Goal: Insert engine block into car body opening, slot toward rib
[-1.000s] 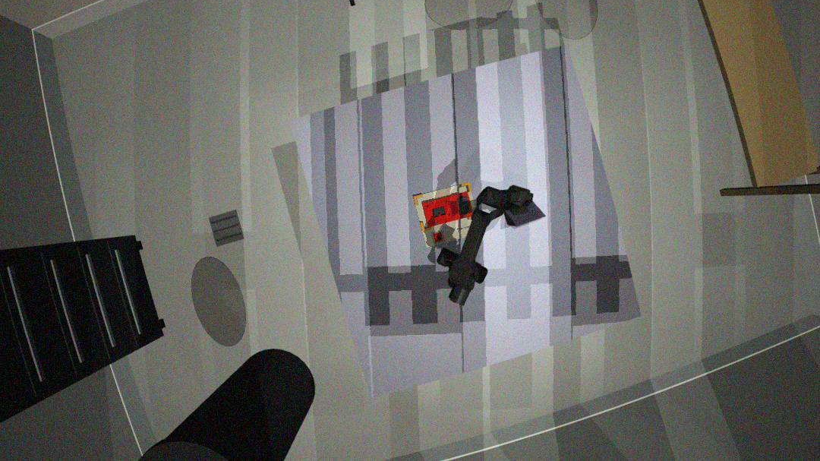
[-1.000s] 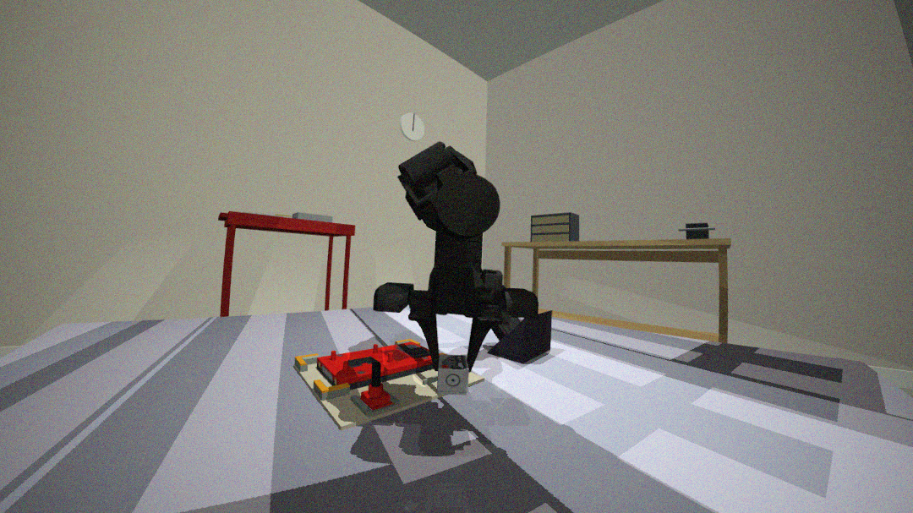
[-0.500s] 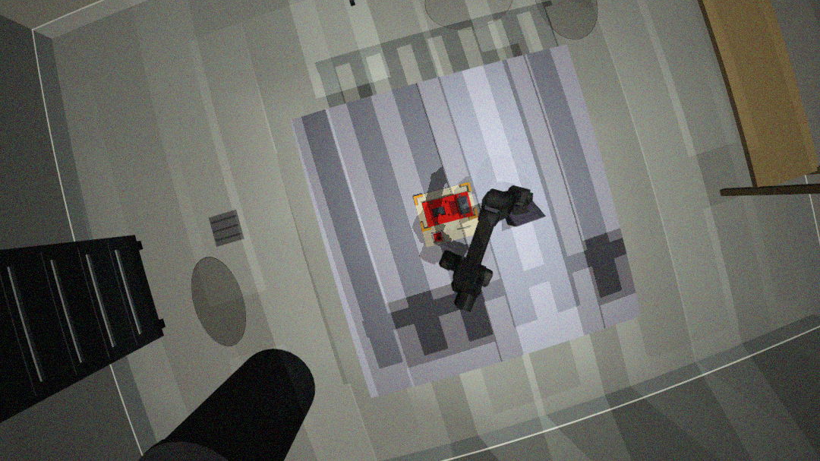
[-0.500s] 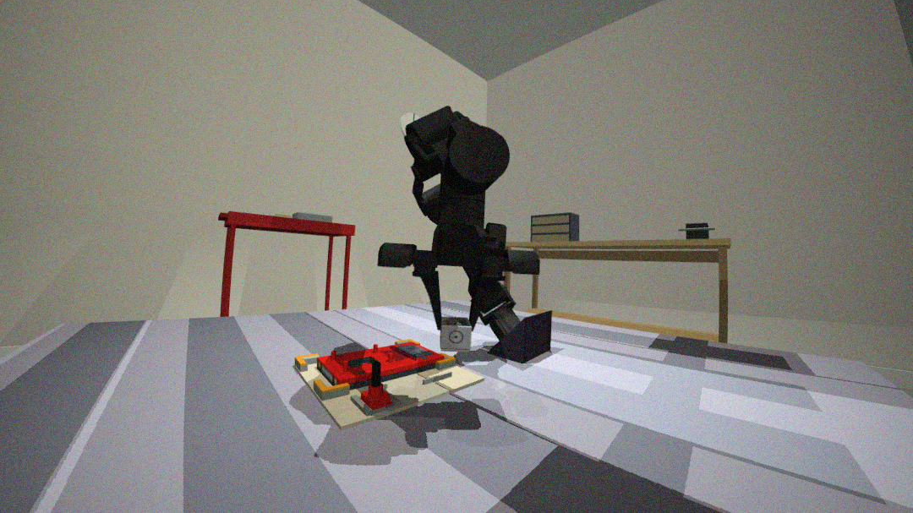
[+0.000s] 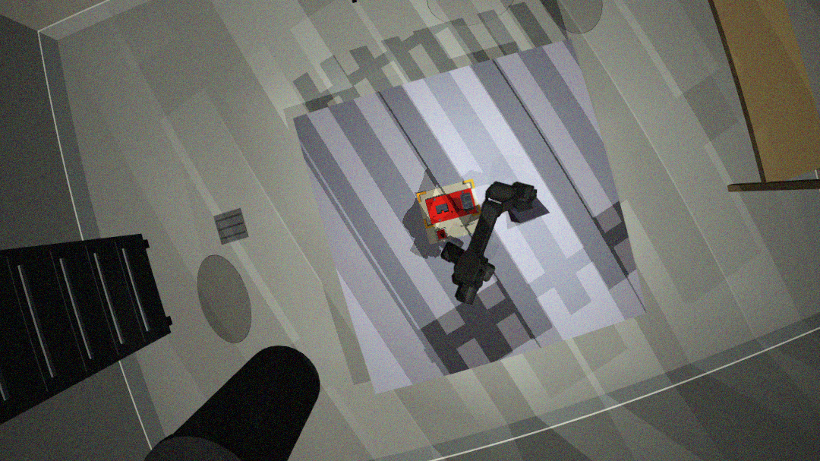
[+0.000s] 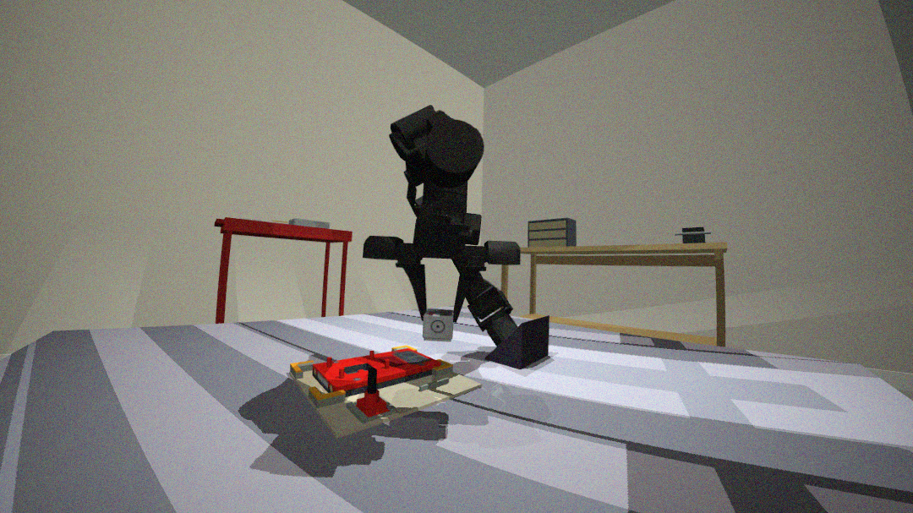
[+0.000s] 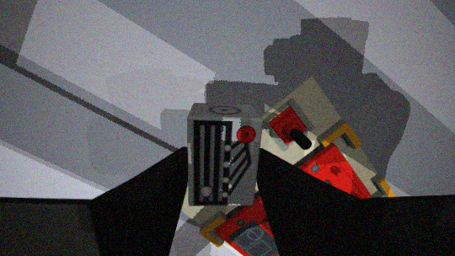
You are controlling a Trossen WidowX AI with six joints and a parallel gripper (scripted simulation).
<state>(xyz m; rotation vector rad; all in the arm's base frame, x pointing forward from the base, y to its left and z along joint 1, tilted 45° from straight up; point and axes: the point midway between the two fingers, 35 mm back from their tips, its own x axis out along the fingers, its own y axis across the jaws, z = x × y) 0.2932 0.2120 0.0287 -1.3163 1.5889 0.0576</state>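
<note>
Right now my gripper tip is 10 cm above the black upright peg, 8 cm to the left of it and 5 cm short of it. Also, from my gripper tip: engine block: 1 cm below.
</note>
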